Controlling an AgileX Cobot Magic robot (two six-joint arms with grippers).
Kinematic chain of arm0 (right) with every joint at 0, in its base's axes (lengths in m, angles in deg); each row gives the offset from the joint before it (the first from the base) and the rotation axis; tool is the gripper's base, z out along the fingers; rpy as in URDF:
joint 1: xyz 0 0 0.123 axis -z
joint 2: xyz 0 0 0 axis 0.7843 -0.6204 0
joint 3: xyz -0.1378 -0.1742 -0.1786 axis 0.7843 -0.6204 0
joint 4: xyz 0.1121 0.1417 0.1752 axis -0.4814 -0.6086 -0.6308
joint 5: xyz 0 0 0 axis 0.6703 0.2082 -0.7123
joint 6: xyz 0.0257 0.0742 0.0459 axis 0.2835 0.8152 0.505
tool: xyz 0 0 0 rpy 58.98 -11.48 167.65
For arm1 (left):
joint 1: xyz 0 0 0.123 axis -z
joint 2: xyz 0 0 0 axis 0.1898 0.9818 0
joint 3: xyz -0.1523 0.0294 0.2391 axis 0.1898 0.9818 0
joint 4: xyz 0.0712 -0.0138 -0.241 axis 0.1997 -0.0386 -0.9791
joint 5: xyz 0 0 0 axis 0.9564 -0.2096 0.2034
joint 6: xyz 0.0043 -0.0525 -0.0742 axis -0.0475 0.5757 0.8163
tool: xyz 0 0 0 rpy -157.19 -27.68 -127.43
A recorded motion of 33 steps. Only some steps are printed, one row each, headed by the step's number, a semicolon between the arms.
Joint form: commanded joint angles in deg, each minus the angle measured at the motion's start. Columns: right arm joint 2, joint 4, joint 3, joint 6, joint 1, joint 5; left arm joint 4, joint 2, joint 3, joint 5, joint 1, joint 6.
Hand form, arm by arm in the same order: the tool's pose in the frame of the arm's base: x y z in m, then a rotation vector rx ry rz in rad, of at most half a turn. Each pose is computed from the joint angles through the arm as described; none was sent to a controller.
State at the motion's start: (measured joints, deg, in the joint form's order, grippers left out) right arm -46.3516 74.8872 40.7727 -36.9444 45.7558 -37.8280; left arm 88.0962 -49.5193 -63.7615 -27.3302 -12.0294 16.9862
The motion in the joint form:
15: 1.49 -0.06 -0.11 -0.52 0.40 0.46; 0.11 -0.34 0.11 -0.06 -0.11 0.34
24: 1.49 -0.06 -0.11 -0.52 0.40 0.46; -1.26 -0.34 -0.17 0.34 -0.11 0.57
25: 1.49 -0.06 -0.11 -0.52 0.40 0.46; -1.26 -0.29 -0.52 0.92 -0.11 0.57
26: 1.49 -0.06 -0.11 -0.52 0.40 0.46; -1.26 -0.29 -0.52 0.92 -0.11 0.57
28: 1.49 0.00 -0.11 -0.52 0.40 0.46; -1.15 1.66 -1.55 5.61 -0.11 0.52
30: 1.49 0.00 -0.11 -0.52 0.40 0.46; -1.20 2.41 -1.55 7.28 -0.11 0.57
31: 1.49 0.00 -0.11 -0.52 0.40 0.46; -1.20 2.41 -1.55 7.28 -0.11 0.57
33: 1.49 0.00 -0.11 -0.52 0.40 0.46; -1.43 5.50 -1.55 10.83 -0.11 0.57
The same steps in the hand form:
15: -0.0046 -0.0111 0.2833 0.0799 1.9186 0.0169; -0.0089 -0.0009 0.2813 -0.0468 2.0231 -0.0117
24: -0.0046 -0.0111 0.2833 0.0799 1.9186 0.0169; -0.0093 -0.0028 0.2832 -0.0490 2.0110 -0.0427
25: -0.0046 -0.0111 0.2833 0.0799 1.9186 0.0169; -0.0095 -0.0027 0.2857 -0.0487 1.9957 -0.0427
26: -0.0046 -0.0111 0.2833 0.0799 1.9186 0.0169; -0.0095 -0.0027 0.2857 -0.0487 1.9957 -0.0427
28: -0.0046 -0.0112 0.2834 0.0799 1.9185 0.0157; -0.0032 -0.0024 0.2978 -0.0480 1.9299 -0.0397
30: -0.0046 -0.0112 0.2834 0.0799 1.9185 0.0157; 0.0000 -0.0023 0.3003 -0.0492 1.9138 -0.0413
31: -0.0046 -0.0112 0.2834 0.0799 1.9185 0.0157; 0.0000 -0.0023 0.3003 -0.0492 1.9138 -0.0413
33: -0.0046 -0.0112 0.2834 0.0799 1.9185 0.0157; 0.0116 -0.0022 0.3053 -0.0514 1.9057 -0.0458

